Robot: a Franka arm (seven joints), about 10 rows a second.
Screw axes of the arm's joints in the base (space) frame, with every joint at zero. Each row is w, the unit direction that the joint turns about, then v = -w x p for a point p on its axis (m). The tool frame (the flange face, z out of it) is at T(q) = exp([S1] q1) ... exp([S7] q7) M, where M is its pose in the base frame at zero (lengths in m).
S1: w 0 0 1 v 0 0 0
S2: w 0 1 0 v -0.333 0 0
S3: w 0 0 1 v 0 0 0
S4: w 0 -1 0 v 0.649 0 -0.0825
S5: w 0 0 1 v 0 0 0
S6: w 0 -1 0 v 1.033 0 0
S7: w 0 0 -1 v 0 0.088 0
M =
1 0 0 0.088
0 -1 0 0
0 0 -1 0.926
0 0 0 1
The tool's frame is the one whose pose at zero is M.
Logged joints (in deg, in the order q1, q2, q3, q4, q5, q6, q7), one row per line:
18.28, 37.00, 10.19, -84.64, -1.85, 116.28, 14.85
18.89, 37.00, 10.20, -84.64, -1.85, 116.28, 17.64
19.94, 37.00, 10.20, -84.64, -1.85, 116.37, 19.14
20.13, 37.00, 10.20, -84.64, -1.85, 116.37, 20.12
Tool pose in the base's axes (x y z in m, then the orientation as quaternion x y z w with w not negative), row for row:
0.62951, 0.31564, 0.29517, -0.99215, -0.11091, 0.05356, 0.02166
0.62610, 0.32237, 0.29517, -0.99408, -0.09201, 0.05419, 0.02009
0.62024, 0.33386, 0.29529, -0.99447, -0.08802, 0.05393, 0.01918
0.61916, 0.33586, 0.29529, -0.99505, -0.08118, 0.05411, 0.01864
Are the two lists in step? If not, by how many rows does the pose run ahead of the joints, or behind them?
They are in step.
